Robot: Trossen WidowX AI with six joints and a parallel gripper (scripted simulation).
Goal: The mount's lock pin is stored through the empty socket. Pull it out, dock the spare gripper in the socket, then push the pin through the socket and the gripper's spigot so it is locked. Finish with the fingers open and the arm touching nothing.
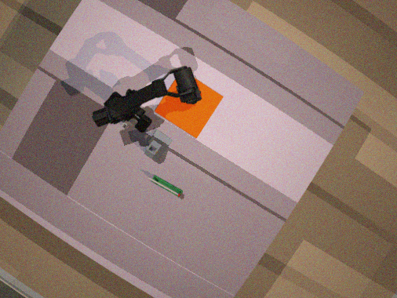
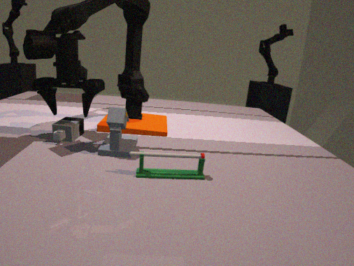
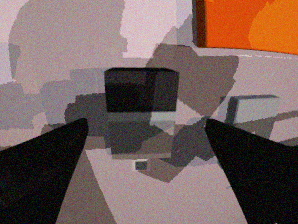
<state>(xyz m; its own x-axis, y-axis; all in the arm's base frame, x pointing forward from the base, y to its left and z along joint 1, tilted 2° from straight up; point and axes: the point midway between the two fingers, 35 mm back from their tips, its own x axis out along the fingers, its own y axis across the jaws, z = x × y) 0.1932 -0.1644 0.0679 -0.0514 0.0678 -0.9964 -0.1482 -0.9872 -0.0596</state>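
Now: gripper tip 40 mm above the spare gripper, 20 mm short of it and 10 mm to the left of it. From my gripper tip the other things lie so: green rack (270 mm to the left, 200 mm ahead, 40 mm below); grey mount (150 mm to the left, 80 mm ahead, 10 mm below).
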